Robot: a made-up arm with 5 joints. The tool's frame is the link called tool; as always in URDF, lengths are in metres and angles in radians.
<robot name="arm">
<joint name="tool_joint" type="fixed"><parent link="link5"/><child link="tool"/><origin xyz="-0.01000 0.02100 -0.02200" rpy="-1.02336 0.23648 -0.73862"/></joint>
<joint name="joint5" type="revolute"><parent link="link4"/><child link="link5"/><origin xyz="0.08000 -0.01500 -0.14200" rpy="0.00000 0.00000 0.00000"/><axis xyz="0 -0.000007 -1"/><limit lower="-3.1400" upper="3.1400" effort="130" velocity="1.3"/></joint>
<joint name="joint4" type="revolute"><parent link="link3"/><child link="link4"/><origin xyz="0.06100 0.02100 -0.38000" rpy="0.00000 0.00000 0.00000"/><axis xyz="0 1 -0.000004"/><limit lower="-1.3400" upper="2.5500" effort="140" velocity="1.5"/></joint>
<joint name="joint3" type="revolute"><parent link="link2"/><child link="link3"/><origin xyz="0.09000 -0.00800 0.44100" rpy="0.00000 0.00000 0.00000"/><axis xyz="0 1 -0.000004"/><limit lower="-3.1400" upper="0.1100" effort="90" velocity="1.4"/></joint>
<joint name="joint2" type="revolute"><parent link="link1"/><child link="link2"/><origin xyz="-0.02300 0.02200 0.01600" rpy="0.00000 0.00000 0.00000"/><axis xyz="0 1 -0.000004"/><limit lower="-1.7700" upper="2.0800" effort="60" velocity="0.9"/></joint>
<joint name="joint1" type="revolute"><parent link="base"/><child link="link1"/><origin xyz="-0.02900 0.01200 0.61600" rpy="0.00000 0.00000 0.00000"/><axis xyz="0 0 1"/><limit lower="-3.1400" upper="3.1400" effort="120" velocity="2.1"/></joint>
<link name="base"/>
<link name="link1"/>
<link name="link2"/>
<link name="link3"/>
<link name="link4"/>
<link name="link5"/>
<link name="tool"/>
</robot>
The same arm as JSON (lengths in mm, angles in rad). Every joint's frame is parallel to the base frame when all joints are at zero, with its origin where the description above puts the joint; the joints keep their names.
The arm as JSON. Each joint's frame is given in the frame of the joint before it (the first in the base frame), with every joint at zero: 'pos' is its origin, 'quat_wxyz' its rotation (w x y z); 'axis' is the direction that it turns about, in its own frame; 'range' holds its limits. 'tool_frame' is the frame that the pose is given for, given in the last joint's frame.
{"length_unit": "mm", "angle_unit": "rad", "joints": [
  {"joint": "joint1", "pos": [-29.0, 12.0, 616.0], "quat_wxyz": [1.0, 0.0, 0.0, 0.0], "axis": [0.0, 0.0, 1.0], "range": [-3.14, 3.14]},
  {"joint": "joint2", "pos": [-23.0, 22.0, 16.0], "quat_wxyz": [1.0, 0.0, 0.0, 0.0], "axis": [0.0, 1.0, 0.0], "range": [-1.77, 2.08]},
  {"joint": "joint3", "pos": [90.0, -8.0, 441.0], "quat_wxyz": [1.0, 0.0, 0.0, 0.0], "axis": [0.0, 1.0, 0.0], "range": [-3.14, 0.11]},
  {"joint": "joint4", "pos": [61.0, 21.0, -380.0], "quat_wxyz": [1.0, 0.0, 0.0, 0.0], "axis": [0.0, 1.0, 0.0], "range": [-1.34, 2.55]},
  {"joint": "joint5", "pos": [80.0, -15.0, -142.0], "quat_wxyz": [1.0, 0.0, 0.0, 0.0], "axis": [0.0, 0.0, -1.0], "range": [-3.14, 3.14]}
], "tool_frame": {"pos": [-10.0, 21.0, -22.0], "quat_wxyz": [0.828308, -0.416313, 0.271434, -0.258676]}}

